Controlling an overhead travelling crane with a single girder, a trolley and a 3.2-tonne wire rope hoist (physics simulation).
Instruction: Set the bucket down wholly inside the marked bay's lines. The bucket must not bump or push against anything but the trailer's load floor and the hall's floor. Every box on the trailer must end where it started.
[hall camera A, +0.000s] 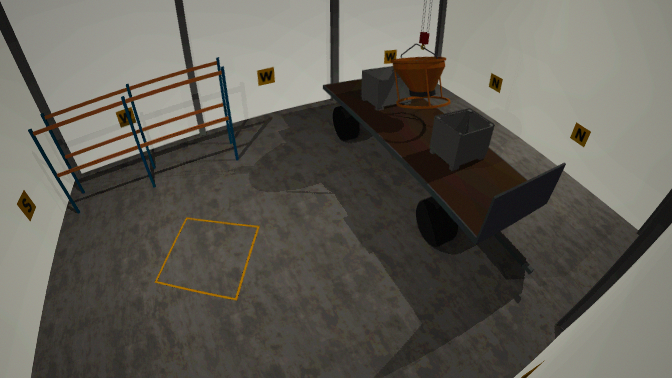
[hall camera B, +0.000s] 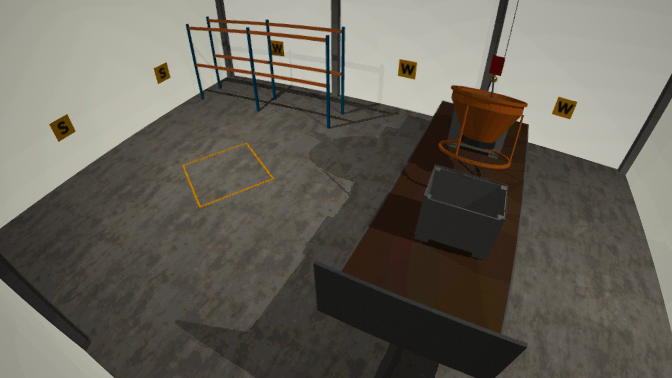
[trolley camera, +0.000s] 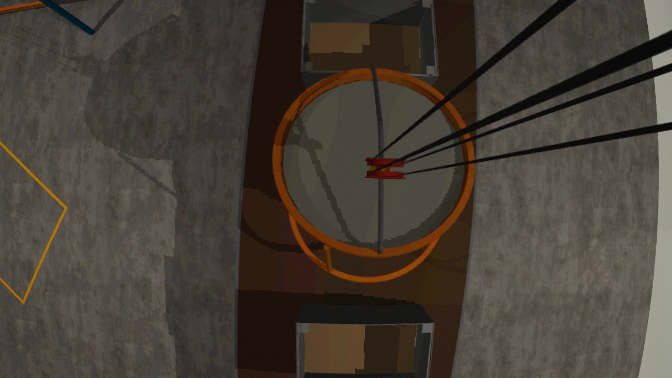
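The orange bucket (hall camera A: 419, 75) (hall camera B: 484, 119) (trolley camera: 425, 205) hangs from the hook above the trailer's load floor (hall camera A: 465, 195) (hall camera B: 420, 275) (trolley camera: 275, 340), with its shadow on the deck. My hook (hall camera A: 423, 46) (hall camera B: 493, 78) (trolley camera: 385, 168) is shut on the bucket's bail. One grey box (hall camera A: 457, 145) (hall camera B: 460, 225) (trolley camera: 365, 315) stands on the headboard side of the bucket. The other grey box (hall camera A: 375, 89) (trolley camera: 345, 11) stands on the far side, partly hidden behind the bucket in both hall views. The marked bay (hall camera A: 222, 222) (hall camera B: 215, 154) (trolley camera: 45, 254) is a yellow outline on the floor.
A blue and orange rack (hall camera A: 138, 141) (hall camera B: 328, 82) (trolley camera: 70, 17) stands by the W wall, beyond the bay. The trailer's headboard (hall camera A: 522, 200) (hall camera B: 415, 320) stands upright at its near end. The trailer's long edge lies between the bucket and the bay.
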